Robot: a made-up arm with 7 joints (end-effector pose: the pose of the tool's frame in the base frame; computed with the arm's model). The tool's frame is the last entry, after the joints.
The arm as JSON. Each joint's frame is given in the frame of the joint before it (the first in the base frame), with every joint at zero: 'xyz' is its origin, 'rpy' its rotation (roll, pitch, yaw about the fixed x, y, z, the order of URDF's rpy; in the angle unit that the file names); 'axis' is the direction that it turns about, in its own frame. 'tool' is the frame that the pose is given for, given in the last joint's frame.
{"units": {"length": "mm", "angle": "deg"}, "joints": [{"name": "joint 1", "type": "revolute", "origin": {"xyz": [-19.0, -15.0, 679.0], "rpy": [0.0, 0.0, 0.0]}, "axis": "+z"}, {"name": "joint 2", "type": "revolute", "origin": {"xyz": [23.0, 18.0, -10.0], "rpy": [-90.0, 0.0, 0.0]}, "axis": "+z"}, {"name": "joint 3", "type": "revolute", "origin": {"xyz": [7.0, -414.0, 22.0], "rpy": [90.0, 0.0, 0.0]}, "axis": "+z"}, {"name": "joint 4", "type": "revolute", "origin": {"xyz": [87.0, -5.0, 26.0], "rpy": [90.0, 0.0, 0.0]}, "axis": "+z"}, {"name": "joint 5", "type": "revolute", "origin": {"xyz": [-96.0, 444.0, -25.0], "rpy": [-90.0, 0.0, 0.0]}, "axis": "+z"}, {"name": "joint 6", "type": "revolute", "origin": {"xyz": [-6.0, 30.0, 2.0], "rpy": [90.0, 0.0, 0.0]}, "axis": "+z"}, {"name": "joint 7", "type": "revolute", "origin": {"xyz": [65.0, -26.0, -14.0], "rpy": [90.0, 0.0, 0.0]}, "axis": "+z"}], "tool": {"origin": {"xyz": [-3.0, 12.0, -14.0], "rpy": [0.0, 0.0, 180.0]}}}
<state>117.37 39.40 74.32 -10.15 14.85 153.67 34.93</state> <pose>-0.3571 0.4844 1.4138 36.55 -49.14 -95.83</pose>
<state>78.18 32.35 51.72 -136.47 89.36 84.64 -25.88</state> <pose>-0.4112 0.4448 0.6349 41.86 -43.76 -10.14</pose>
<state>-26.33 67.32 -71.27 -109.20 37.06 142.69 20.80</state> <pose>0.1948 -0.7035 0.6300 -145.47 -75.04 57.98</pose>
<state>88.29 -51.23 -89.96 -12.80 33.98 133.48 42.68</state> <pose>-0.0255 -0.7118 1.2963 50.59 23.64 94.32</pose>
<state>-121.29 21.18 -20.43 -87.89 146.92 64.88 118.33</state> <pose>-0.5499 -0.5658 1.0392 49.08 -28.26 161.89</pose>
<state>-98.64 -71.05 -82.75 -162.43 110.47 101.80 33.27</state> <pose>-0.3389 -0.0088 0.7203 -0.46 -32.32 93.98</pose>
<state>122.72 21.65 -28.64 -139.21 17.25 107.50 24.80</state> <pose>-0.1629 0.5029 0.6195 64.34 -128.03 54.34</pose>
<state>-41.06 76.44 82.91 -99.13 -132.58 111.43 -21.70</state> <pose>0.7366 0.1747 0.7000 -102.56 96.34 -62.75</pose>
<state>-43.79 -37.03 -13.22 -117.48 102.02 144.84 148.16</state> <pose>0.0870 -0.3008 1.2819 -61.38 61.93 -110.49</pose>
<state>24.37 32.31 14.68 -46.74 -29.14 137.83 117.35</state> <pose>0.5954 0.5011 1.2051 79.28 104.31 66.28</pose>
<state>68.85 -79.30 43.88 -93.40 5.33 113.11 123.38</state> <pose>-0.6424 -0.2284 1.1474 -3.95 121.27 121.53</pose>
